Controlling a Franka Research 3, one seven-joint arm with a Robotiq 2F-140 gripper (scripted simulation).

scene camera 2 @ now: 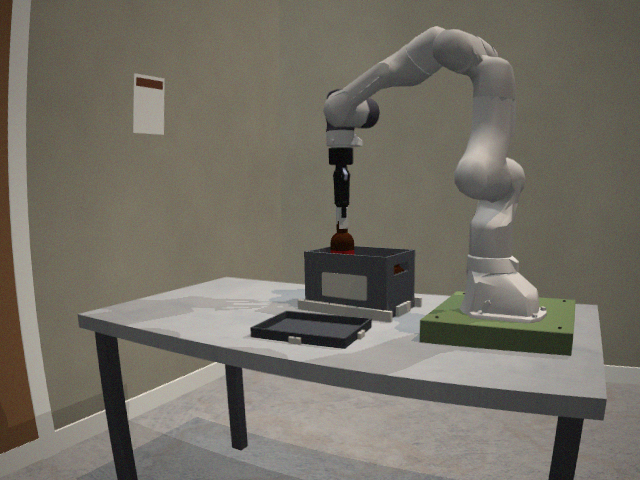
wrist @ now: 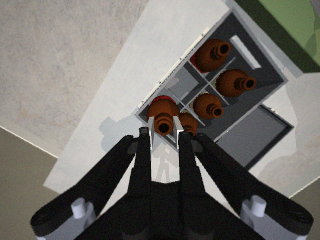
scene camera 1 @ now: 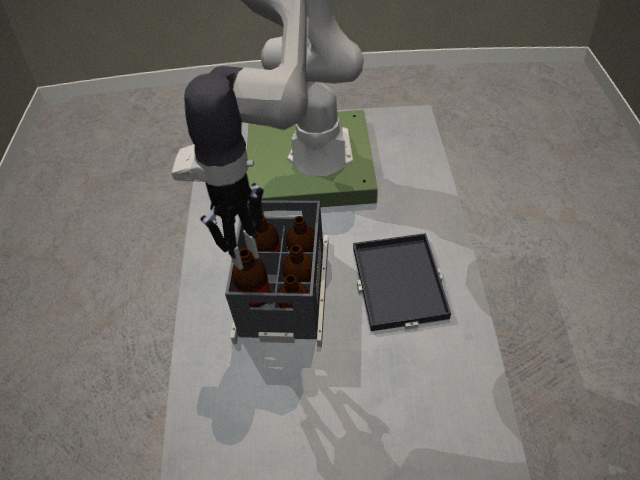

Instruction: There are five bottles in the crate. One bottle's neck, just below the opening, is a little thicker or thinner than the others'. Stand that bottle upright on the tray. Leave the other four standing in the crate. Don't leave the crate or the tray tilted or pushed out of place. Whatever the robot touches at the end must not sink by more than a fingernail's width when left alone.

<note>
I see my gripper and a dark grey crate.
My gripper also shows in scene camera 2 and in the wrist view.
</note>
